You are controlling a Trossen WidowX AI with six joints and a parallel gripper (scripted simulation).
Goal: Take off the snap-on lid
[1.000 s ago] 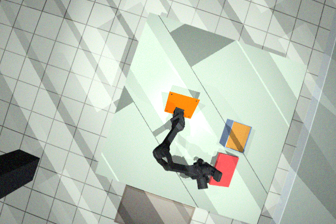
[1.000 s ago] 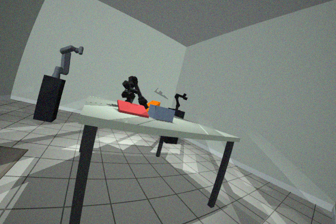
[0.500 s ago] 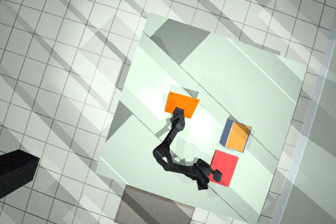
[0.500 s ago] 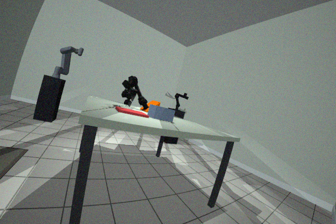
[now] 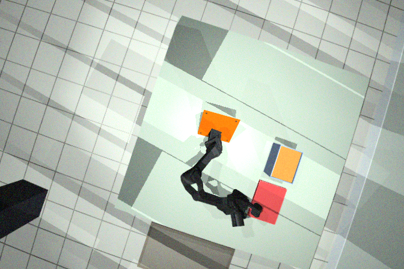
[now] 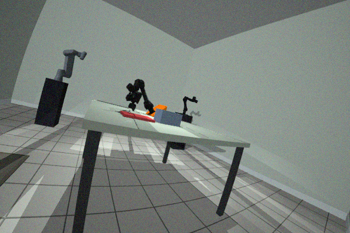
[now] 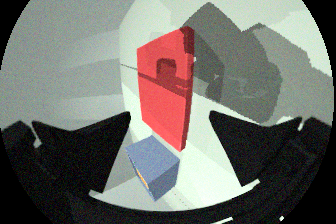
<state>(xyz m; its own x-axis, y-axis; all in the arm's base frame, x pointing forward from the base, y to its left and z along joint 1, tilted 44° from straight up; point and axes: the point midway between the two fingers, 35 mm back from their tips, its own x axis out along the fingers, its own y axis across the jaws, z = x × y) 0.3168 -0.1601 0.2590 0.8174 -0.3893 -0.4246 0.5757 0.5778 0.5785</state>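
The red lid lies 11 cm ahead of my gripper tip, 1 cm to the left of it and 5 cm below it. Also, from my gripper tip: grey-blue storage box 9 cm ahead, 27 cm to the left, 1 cm below.
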